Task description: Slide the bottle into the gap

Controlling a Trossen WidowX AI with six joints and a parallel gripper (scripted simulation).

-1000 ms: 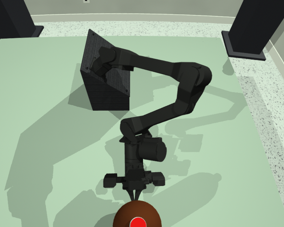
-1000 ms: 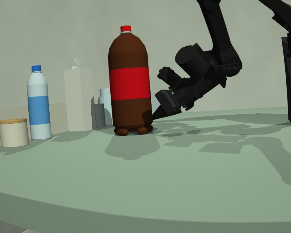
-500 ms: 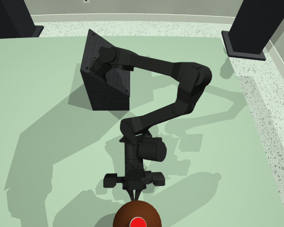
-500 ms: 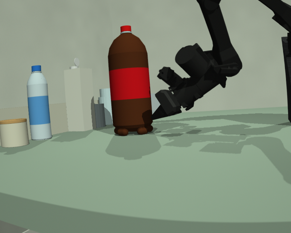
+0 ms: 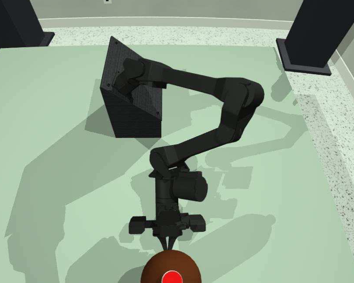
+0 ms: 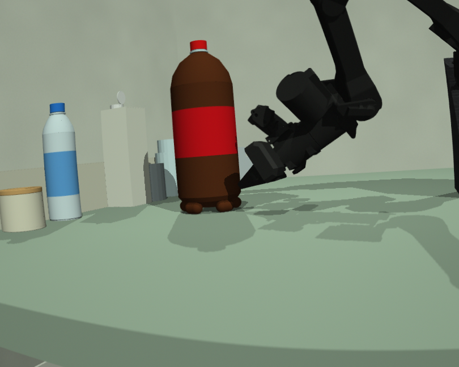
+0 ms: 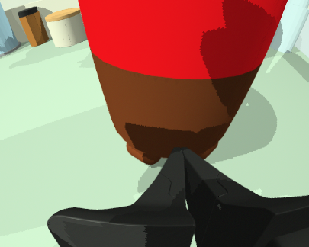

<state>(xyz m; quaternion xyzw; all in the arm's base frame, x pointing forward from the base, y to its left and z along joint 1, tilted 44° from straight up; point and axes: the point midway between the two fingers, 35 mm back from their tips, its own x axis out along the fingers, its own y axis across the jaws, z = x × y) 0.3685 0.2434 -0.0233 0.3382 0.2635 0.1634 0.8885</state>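
The brown cola bottle lies 9 cm ahead of my hand, 9 cm above it and 1 cm to the left of it. Also, from my hand: cream canister (31 cm ahead, 26 cm to the left, 2 cm below); grey cup (35 cm ahead, 15 cm to the right, 3 cm below); blue-labelled water bottle (33 cm ahead, 15 cm to the left, 5 cm above).
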